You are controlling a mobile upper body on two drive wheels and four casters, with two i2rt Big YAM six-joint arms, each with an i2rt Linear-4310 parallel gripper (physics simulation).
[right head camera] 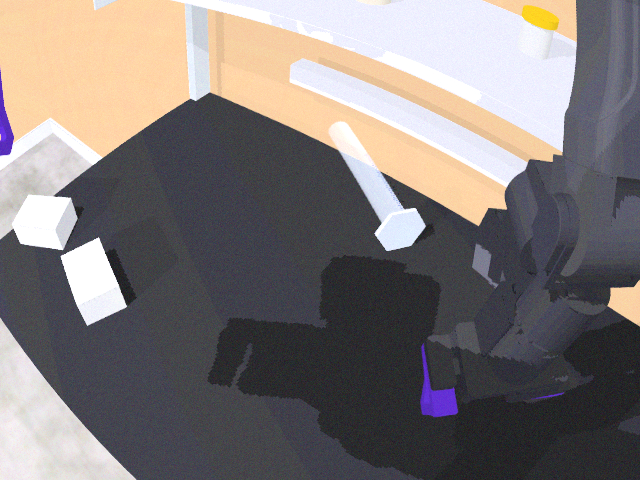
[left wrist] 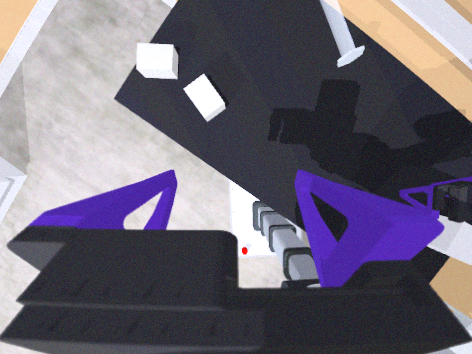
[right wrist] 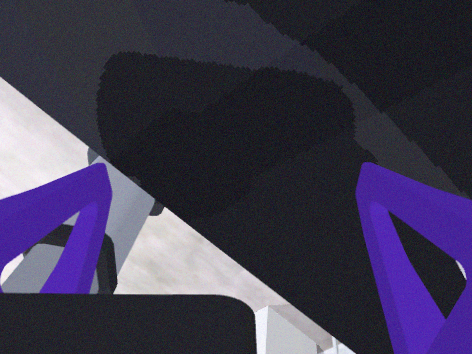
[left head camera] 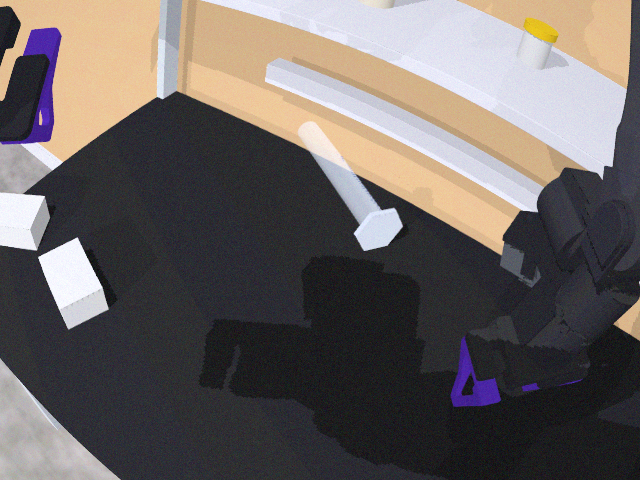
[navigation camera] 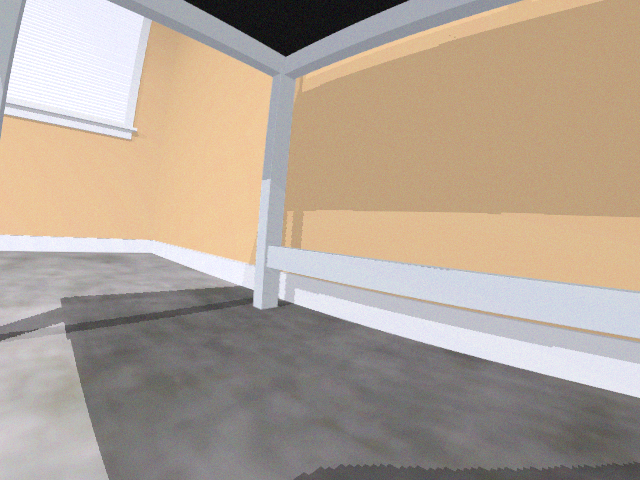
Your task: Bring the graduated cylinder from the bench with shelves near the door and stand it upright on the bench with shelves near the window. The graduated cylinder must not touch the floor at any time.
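Places are measured from the left arm's base along level axes (x ahead, y up, z right), in metres.
Pixels of known places: left gripper, between the fingertips: (left wrist: 235, 176); right gripper, between the fingertips: (right head camera: 467, 402) (left wrist: 415, 189) (right wrist: 233, 177) (left head camera: 490, 393).
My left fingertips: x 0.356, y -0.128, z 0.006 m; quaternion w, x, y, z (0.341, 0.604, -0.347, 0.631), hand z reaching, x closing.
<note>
Behind a point stands the place of what it marks.
The clear graduated cylinder (left head camera: 341, 178) {y -0.599, x 0.852, z 0.384 m} (right head camera: 369, 180) {y -0.597, x 0.844, z 0.389 m} (left wrist: 337, 25) {y -0.599, x 0.841, z 0.387 m} lies on its side near the back edge of the black bench top (left head camera: 232, 206) {y -0.648, x 0.820, z 0.191 m} (right head camera: 258, 206) {y -0.648, x 0.821, z 0.192 m} (left wrist: 260, 45) {y -0.648, x 0.809, z 0.121 m} (right wrist: 60, 65) {y -0.648, x 0.228, z 0.202 m}. Its pale hexagonal base faces the cameras; its far end overlaps the back edge in the head views. My right gripper (left head camera: 509, 393) {y -0.368, x 0.292, z 0.428 m} (right head camera: 493, 400) {y -0.368, x 0.292, z 0.428 m} (right wrist: 233, 177) {y -0.368, x 0.292, z 0.428 m} (left wrist: 415, 189) {y -0.368, x 0.292, z 0.428 m} is open and empty, above the bench, right of and nearer than the cylinder. My left gripper (left wrist: 235, 176) {y -0.128, x 0.356, z 0.006 m} (left head camera: 43, 85) (right head camera: 5, 129) is open and empty, left of the cylinder and away from it.
Two white blocks (left head camera: 72, 281) {y -0.590, x 0.587, z -0.078 m} (right head camera: 43, 222) {y -0.590, x 0.715, z -0.234 m} (left wrist: 156, 61) {y -0.590, x 0.729, z -0.248 m} stand on the bench at the left. A white shelf (left head camera: 413, 46) {y -0.191, x 0.630, z 0.372 m} (right head camera: 413, 51) {y -0.191, x 0.607, z 0.384 m} behind carries a yellow-lidded jar (left head camera: 537, 43) {y -0.152, x 0.650, z 0.547 m} (right head camera: 538, 32) {y -0.152, x 0.648, z 0.550 m}. A grey post (navigation camera: 273, 180) {y -1.050, x 1.138, z 0.020 m} and crossbar (navigation camera: 439, 286) {y -1.261, x 0.849, z 0.399 m} stand ahead in the navigation view.
</note>
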